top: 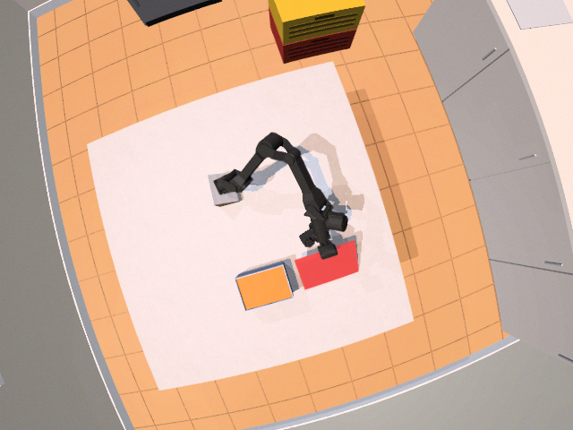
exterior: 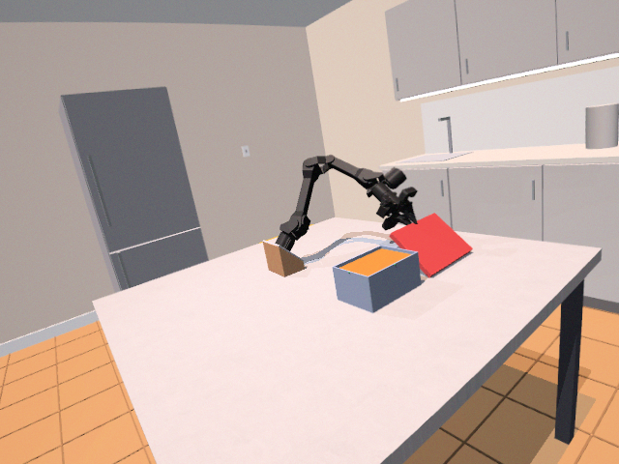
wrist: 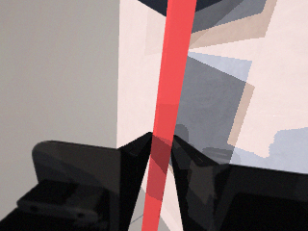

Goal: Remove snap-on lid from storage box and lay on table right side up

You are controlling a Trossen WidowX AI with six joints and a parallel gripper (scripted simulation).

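Right now the red lid is 7 cm ahead of my gripper tip, 5 cm below it and 1 cm to the right of it. The rest, counted from my gripper tip: blue-grey storage box 28 cm to the right, 7 cm below, 3 cm ahead.
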